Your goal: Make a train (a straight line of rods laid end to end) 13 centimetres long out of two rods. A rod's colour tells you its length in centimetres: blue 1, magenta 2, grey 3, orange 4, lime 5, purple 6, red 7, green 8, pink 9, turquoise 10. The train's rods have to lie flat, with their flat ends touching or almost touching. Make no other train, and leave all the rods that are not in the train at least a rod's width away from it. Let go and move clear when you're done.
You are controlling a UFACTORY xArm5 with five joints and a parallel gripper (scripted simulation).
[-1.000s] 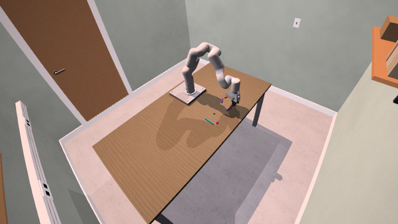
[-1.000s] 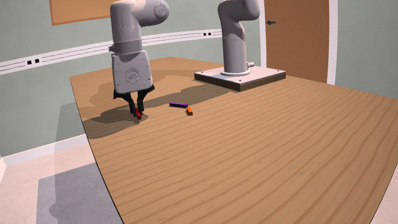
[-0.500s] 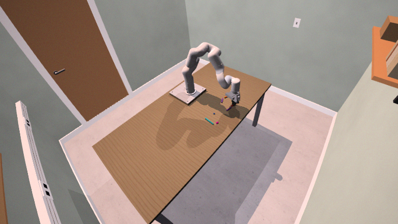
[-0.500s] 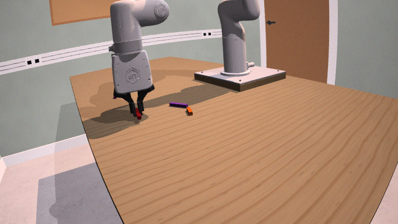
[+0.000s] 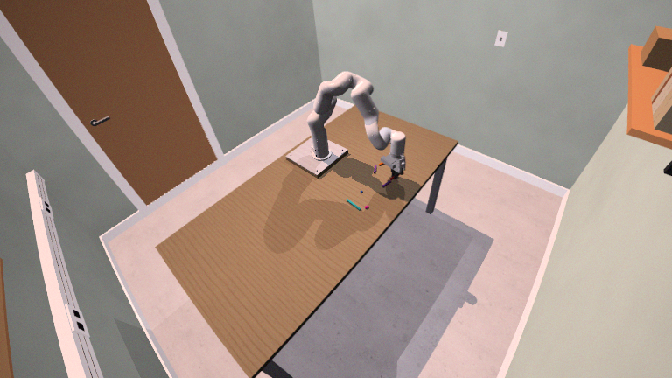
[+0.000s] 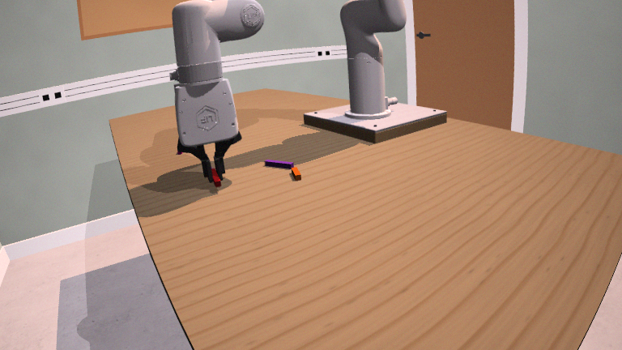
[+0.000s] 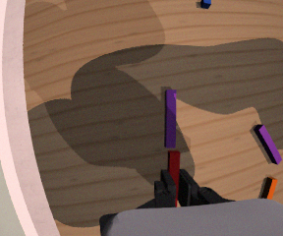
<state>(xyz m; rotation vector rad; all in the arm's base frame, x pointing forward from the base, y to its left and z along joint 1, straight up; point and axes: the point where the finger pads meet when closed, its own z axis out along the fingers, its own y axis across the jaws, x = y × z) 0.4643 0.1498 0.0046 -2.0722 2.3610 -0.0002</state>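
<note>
Now: the red rod 2 cm below my hand. Round my hand: orange rod (14 cm behind, 5 cm to the left, 3 cm below); then magenta rod (27 cm to the right, 3 cm below, 2 cm ahead); then blue rod (21 cm to the right, 8 cm behind, 3 cm below).
</note>
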